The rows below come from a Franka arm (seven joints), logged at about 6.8 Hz.
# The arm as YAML. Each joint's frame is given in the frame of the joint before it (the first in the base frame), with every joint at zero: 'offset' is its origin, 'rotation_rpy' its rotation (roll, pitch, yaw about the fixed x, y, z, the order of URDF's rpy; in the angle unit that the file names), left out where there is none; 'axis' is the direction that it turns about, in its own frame. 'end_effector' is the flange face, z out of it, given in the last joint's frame.
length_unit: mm
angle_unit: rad
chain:
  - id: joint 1
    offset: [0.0, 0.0, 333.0]
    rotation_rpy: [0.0, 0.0, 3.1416]
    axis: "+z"
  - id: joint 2
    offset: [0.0, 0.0, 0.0]
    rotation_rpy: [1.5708, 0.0, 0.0]
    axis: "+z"
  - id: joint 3
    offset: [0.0, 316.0, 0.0]
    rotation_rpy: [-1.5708, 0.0, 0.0]
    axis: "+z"
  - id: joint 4
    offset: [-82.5, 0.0, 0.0]
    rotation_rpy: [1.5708, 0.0, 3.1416]
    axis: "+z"
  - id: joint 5
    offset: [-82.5, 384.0, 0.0]
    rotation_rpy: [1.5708, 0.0, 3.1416]
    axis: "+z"
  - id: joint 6
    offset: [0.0, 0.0, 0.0]
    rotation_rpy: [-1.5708, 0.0, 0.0]
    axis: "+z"
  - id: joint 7
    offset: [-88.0, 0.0, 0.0]
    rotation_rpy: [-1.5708, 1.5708, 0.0]
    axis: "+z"
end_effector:
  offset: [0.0, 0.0, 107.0]
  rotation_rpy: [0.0, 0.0, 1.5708]
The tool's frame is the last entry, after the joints.
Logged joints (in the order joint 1, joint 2, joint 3, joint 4, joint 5, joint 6, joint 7), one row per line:
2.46, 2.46, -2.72, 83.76, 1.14, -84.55, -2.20
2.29, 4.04, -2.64, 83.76, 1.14, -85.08, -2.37
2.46, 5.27, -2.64, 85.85, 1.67, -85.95, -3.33
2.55, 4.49, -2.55, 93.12, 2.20, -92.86, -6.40
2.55, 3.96, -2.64, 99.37, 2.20, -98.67, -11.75
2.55, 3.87, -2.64, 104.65, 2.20, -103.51, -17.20
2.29, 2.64, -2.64, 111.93, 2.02, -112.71, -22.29
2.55, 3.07, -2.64, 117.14, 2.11, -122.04, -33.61
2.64, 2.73, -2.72, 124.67, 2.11, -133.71, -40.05
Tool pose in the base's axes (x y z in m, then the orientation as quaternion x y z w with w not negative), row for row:
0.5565, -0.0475, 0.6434, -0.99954, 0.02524, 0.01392, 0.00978
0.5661, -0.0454, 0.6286, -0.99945, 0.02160, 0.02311, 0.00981
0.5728, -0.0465, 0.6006, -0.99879, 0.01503, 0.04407, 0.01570
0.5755, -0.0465, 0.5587, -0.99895, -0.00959, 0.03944, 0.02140
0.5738, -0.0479, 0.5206, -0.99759, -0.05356, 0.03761, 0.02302
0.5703, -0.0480, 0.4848, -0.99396, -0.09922, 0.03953, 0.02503
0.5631, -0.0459, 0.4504, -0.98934, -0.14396, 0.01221, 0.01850
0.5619, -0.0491, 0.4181, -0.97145, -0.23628, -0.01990, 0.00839
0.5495, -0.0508, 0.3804, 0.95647, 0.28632, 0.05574, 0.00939
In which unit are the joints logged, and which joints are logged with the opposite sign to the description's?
The joints are logged in degrees. Opposite sign: joint 1, joint 4, joint 6.
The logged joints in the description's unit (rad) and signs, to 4 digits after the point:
-0.0429, 0.0429, -0.0475, -1.4619, 0.0199, 1.4757, -0.0384
-0.0400, 0.0705, -0.0461, -1.4619, 0.0199, 1.4849, -0.0414
-0.0429, 0.0920, -0.0461, -1.4984, 0.0291, 1.5001, -0.0581
-0.0445, 0.0784, -0.0445, -1.6253, 0.0384, 1.6207, -0.1117
-0.0445, 0.0691, -0.0461, -1.7343, 0.0384, 1.7221, -0.2051
-0.0445, 0.0675, -0.0461, -1.8265, 0.0384, 1.8066, -0.3002
-0.0400, 0.0461, -0.0461, -1.9535, 0.0353, 1.9672, -0.3890
-0.0445, 0.0536, -0.0461, -2.0445, 0.0368, 2.1300, -0.5866
-0.0461, 0.0476, -0.0475, -2.1759, 0.0368, 2.3337, -0.6990

